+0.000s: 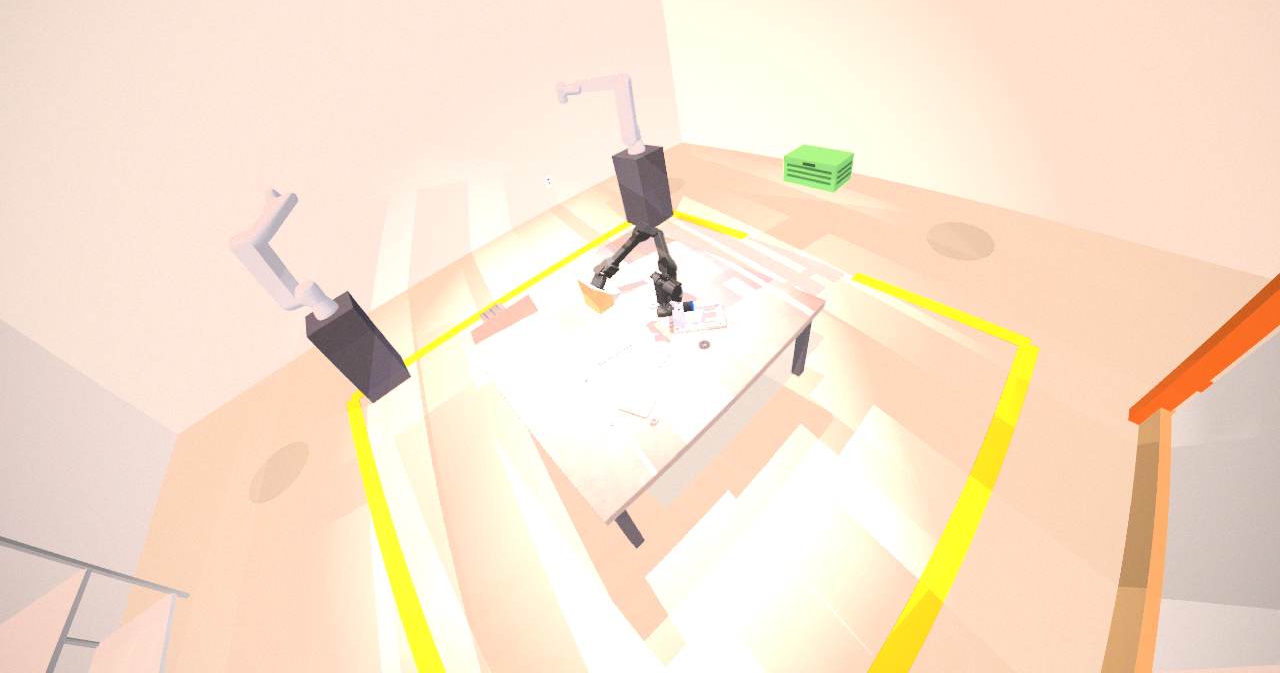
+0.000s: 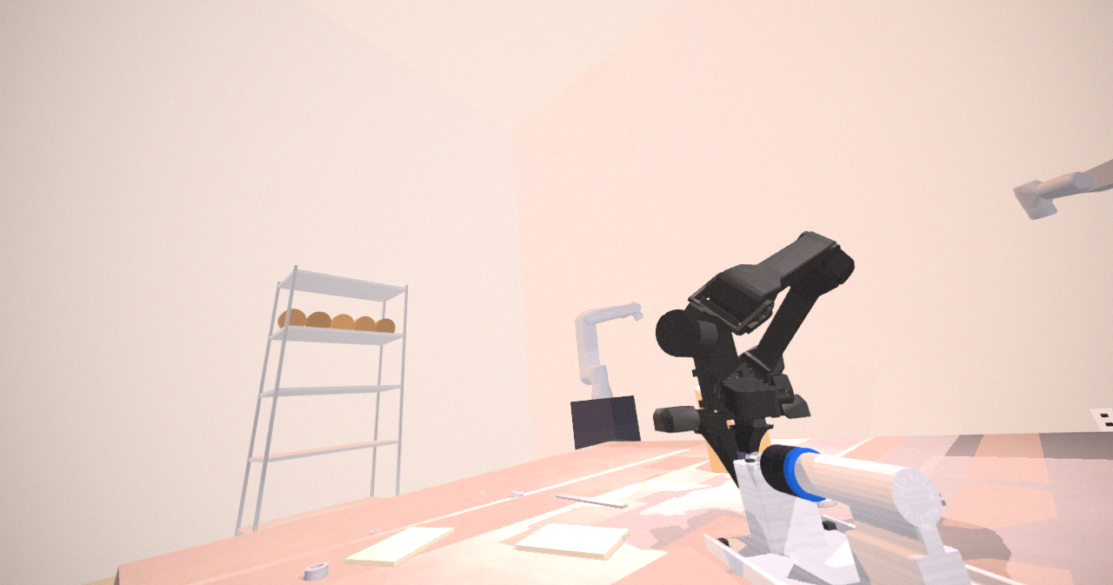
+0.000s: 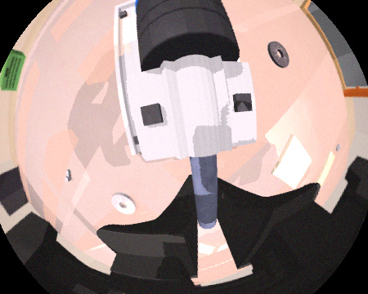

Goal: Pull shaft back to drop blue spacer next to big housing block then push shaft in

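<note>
The grey-blue shaft lies 4 cm ahead of my gripper tip, 4 cm to the left of it and 3 cm above it. Round my gripper tip: black collar (6 cm ahead, 6 cm to the left, 3 cm above); black sleeve (7 cm ahead, 7 cm to the left, 3 cm above); blue spacer (8 cm ahead, 8 cm to the left, 3 cm above).
</note>
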